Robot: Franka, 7 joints.
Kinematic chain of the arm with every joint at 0, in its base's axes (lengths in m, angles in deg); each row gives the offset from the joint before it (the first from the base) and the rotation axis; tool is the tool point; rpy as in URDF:
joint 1: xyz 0 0 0.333 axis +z
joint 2: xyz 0 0 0 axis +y
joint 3: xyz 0 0 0.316 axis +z
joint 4: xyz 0.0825 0 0 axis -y
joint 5: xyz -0.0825 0 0.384 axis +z
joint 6: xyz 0 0 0 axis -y
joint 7: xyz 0.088 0 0 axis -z
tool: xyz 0 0 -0.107 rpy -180 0 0
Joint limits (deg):
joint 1: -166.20..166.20
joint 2: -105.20..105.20
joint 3: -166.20..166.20
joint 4: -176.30..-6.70
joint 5: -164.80..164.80
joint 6: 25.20..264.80
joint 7: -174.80..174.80
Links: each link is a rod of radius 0.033 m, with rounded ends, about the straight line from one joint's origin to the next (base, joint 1, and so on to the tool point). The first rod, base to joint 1, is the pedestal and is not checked.
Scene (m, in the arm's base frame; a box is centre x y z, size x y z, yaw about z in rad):
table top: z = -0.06
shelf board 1: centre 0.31 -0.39 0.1 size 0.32 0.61 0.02 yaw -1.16
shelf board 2: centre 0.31 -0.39 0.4 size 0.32 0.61 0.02 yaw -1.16
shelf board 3: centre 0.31 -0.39 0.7 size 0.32 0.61 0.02 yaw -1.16
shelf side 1: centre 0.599 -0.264 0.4 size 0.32 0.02 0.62 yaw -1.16
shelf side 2: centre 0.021 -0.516 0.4 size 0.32 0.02 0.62 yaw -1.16
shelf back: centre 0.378 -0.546 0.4 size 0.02 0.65 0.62 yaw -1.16
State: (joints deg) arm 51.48 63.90 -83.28 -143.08 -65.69 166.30 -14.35
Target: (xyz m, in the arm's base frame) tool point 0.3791 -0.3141 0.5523
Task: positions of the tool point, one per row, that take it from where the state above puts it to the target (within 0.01 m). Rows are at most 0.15 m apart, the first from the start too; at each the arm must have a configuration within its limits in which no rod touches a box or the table.
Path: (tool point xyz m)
1: 0.3644 -0.2000 0.2276
2: 0.3369 -0.1381 0.2277
3: 0.2984 -0.0857 0.2227
4: 0.3162 -0.1281 0.3263
5: 0.3092 -0.1262 0.4438
6: 0.2764 -0.0783 0.5523
7: 0.3304 -0.1415 0.5526
8: 0.3667 -0.2231 0.5501
9: 0.3791 -0.3141 0.5523

